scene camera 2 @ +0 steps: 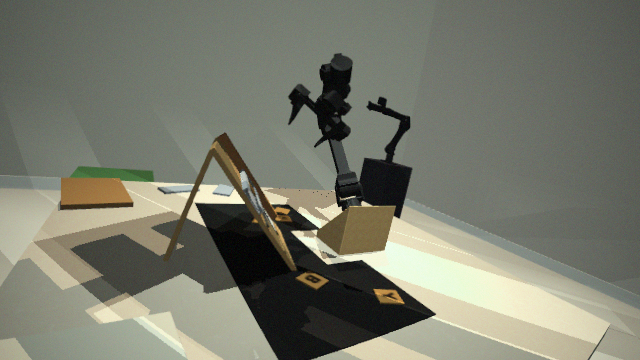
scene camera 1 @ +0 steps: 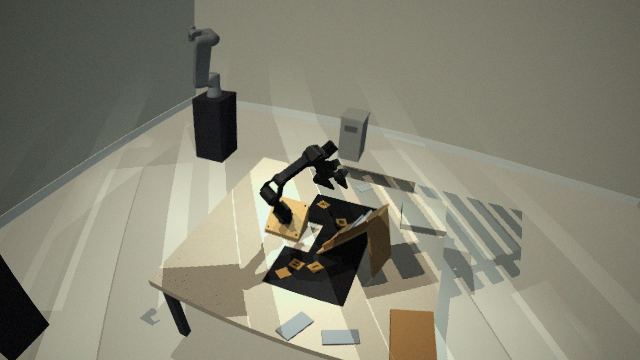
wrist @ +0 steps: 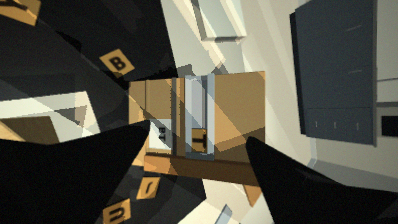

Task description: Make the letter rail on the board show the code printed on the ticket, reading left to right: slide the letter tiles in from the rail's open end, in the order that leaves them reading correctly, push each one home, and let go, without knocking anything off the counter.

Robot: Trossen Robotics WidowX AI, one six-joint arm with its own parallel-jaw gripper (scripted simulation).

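Observation:
From scene camera 2 you'd see my gripper (scene camera 2: 302, 135), which is open and holding nothing, and there's a brown slab (scene camera 2: 76, 193) too. Then in the wrist view my gripper (wrist: 200, 133) is there again, along with a wooden a-frame board (wrist: 231, 107).

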